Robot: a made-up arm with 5 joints.
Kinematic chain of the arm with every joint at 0, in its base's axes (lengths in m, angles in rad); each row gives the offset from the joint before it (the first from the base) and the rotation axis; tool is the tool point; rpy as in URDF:
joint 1: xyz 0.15 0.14 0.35 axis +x
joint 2: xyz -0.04 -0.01 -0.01 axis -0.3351 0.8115 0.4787
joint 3: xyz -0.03 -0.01 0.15 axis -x
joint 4: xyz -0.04 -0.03 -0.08 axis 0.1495 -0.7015 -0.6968
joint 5: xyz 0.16 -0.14 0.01 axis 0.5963 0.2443 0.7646
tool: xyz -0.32 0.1 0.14 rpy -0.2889 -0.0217 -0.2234
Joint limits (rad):
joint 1: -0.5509..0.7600
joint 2: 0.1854..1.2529
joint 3: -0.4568..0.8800
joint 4: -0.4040..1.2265
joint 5: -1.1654..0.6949
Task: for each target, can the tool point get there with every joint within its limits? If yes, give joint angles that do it. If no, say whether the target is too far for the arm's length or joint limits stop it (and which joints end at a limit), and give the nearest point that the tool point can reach.
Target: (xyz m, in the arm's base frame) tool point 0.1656 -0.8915 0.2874
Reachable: no: too far | nearest point 0.1050 -0.3140 0.3964 | short by 0.591 m
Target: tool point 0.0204 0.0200 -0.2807
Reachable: no: joint limits stop it (at a limit: joint 2, joint 3, joint 5) | nearest point 0.0197 0.1195 0.2420 | short by 0.532 m
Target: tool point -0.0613 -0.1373 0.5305
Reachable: yes | joints 0.5905 0.7378 0.0903 0.7635 0.3125
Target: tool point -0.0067 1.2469 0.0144
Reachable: no: too far | nearest point 0.0412 0.3405 0.2892 | short by 0.948 m
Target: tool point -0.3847 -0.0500 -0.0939
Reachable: no: joint limits stop it (at a limit: joint 1, joint 2, joint 3, joint 5) | nearest point -0.2436 -0.0808 0.2660 | short by 0.388 m
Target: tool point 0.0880 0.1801 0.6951
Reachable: yes | joints -0.3436 1.1026 -0.0257 0.5686 0.1909
